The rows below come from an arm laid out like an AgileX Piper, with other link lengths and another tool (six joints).
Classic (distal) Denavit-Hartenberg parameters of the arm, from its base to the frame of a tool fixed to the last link. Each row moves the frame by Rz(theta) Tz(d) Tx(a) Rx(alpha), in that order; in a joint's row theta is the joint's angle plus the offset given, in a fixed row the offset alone. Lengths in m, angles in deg.
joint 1: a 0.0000  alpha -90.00  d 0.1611  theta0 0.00
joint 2: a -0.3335  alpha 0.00  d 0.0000  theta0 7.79
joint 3: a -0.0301  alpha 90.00  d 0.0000  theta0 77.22
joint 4: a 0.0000  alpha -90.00  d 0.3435  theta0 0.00
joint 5: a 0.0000  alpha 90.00  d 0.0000  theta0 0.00
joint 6: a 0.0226  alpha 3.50  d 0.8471  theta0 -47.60
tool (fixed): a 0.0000  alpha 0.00  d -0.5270  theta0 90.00
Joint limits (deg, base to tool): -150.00..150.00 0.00..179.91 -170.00..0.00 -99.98..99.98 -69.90..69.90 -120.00..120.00
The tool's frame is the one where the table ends.
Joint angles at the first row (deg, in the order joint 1, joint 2, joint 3, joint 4, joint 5, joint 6):
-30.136, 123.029, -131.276, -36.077, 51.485, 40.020
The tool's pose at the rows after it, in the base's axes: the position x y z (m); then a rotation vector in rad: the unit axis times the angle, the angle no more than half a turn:
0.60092 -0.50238 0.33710 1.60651 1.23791 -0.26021
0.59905 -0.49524 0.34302 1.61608 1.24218 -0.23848
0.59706 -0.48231 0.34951 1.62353 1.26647 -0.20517
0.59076 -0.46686 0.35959 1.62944 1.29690 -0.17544
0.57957 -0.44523 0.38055 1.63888 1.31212 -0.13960
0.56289 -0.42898 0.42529 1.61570 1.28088 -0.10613
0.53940 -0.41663 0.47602 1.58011 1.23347 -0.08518
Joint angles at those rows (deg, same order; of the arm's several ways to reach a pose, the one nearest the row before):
-30.021, 122.800, -131.275, -35.938, 51.715, 39.792
-30.021, 121.875, -131.272, -34.242, 52.447, 38.932
-30.021, 120.442, -131.056, -31.160, 53.500, 36.693
-30.021, 118.436, -130.693, -27.971, 55.211, 33.992
-29.651, 115.368, -130.349, -25.244, 57.874, 32.209
-29.412, 111.099, -130.210, -24.247, 59.223, 31.480
-29.411, 106.534, -130.209, -24.153, 60.138, 30.881

